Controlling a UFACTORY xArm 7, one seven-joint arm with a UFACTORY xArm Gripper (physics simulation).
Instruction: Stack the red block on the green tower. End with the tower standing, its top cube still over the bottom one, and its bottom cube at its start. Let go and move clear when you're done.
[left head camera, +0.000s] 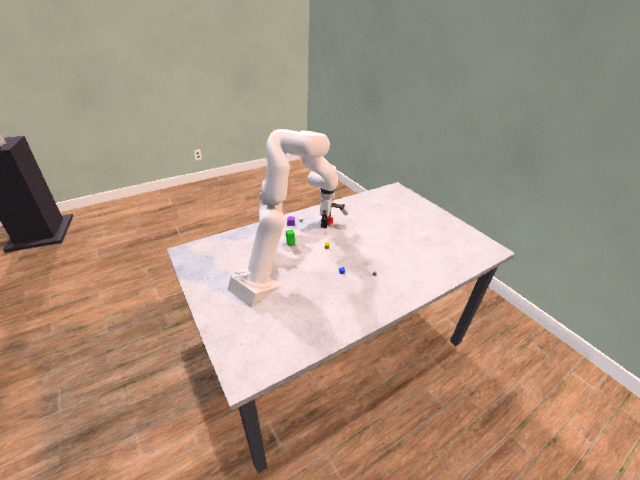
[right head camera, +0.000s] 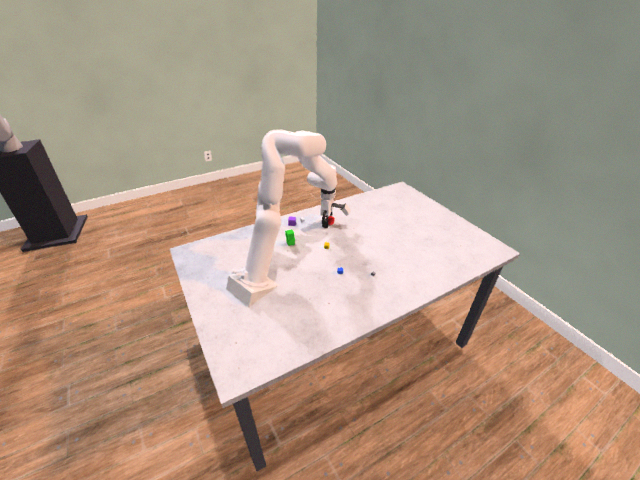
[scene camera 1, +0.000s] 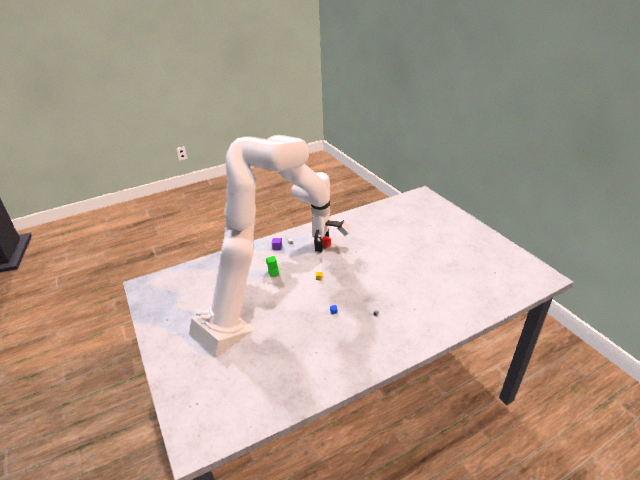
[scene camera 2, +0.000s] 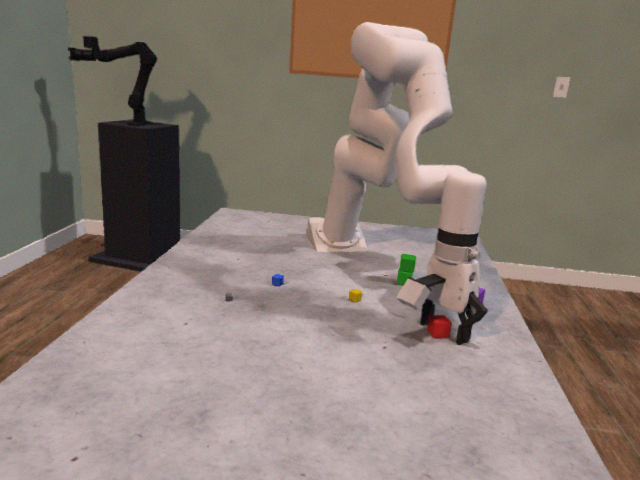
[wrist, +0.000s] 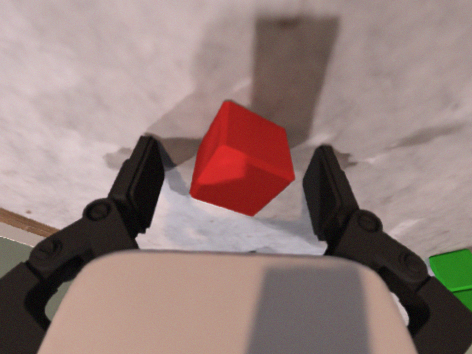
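Seen in the pictures: gripper, fingertip midpoint: (left head camera: 325, 222) (right head camera: 327, 222) (scene camera 1: 322, 244) (scene camera 2: 443, 332) (wrist: 235, 159); arm's base, origin of the base link: (left head camera: 256, 280) (right head camera: 254, 280) (scene camera 1: 223, 323) (scene camera 2: 337, 233).
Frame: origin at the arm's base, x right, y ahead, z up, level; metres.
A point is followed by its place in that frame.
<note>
The red block (left head camera: 329, 220) @(x -0.328, y 0.453, z 0.000 m) (right head camera: 331, 220) @(x -0.327, y 0.458, z -0.001 m) (scene camera 1: 326, 241) @(x -0.330, y 0.456, z 0.001 m) (scene camera 2: 439, 327) @(x -0.349, y 0.477, z -0.006 m) (wrist: 242, 160) @(x -0.338, y 0.472, z 0.004 m) sits on the table. My gripper (scene camera 2: 445, 330) @(x -0.357, y 0.446, z -0.030 m) (wrist: 235, 159) @(x -0.357, y 0.446, z -0.030 m) is open, low at the table, with one finger on each side of the block. In the wrist view there is a gap between the block and each finger, and the block is turned at an angle to the fingers. The green tower (left head camera: 290, 237) @(x -0.221, y 0.210, z 0.018 m) (right head camera: 290, 237) @(x -0.221, y 0.212, z 0.017 m) (scene camera 1: 272, 266) @(x -0.221, y 0.212, z 0.017 m) (scene camera 2: 406, 269) @(x -0.240, y 0.230, z 0.011 m) is two cubes high and stands upright, nearer the arm's base. Part of the tower shows at the right edge of the wrist view (wrist: 452, 270) @(x -0.243, y 0.232, z -0.013 m).
A purple cube (left head camera: 291, 221) @(x -0.381, y 0.262, z -0.003 m) (scene camera 1: 277, 243) @(x -0.382, y 0.264, z 0.002 m) and a small white cube (left head camera: 301, 220) @(x -0.403, y 0.324, z -0.022 m) (scene camera 1: 290, 241) @(x -0.404, y 0.322, z -0.017 m) lie near the table's far edge, beyond the tower. A yellow cube (scene camera 1: 318, 275) @(x -0.146, y 0.368, z -0.010 m) (scene camera 2: 355, 295) @(x -0.157, y 0.386, z -0.014 m), a blue cube (scene camera 1: 333, 309) @(x 0.042, y 0.366, z -0.011 m) (scene camera 2: 277, 280) @(x 0.030, y 0.381, z -0.016 m) and a small grey cube (scene camera 1: 376, 313) @(x 0.098, y 0.499, z -0.020 m) (scene camera 2: 229, 297) @(x 0.087, y 0.506, z -0.021 m) lie on the table (scene camera 2: 258, 403) @(x -0.122, y 0.816, z -0.030 m).
</note>
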